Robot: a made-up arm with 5 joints.
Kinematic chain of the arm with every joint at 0, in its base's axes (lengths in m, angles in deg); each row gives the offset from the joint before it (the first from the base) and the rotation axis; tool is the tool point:
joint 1: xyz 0 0 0.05 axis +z
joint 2: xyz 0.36 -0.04 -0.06 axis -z
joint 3: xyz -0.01 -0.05 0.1 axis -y
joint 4: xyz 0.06 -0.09 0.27 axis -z
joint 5: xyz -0.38 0 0.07 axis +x
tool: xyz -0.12 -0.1 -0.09
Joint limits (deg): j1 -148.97..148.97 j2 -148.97..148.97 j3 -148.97..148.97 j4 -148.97..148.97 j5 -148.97..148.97
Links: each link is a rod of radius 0.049 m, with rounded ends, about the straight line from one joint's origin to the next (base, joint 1, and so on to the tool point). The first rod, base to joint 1, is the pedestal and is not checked.
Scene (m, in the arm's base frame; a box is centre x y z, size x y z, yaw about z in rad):
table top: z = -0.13
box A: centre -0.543 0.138 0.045 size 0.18 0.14 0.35 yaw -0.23
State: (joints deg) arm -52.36 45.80 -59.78 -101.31 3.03
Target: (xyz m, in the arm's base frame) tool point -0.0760 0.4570 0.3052
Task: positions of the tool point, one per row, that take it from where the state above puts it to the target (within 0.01 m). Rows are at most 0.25 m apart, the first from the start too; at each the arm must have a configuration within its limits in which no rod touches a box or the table.
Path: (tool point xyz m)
1: -0.5886 -0.4004 0.1043
2: -0.6481 -0.2172 0.2113
3: -0.6319 -0.0271 0.3118
4: -0.5431 0.1379 0.4007
5: -0.4287 0.3101 0.3677
6: -0.2635 0.4206 0.3357
7: -0.0761 0.4570 0.3052

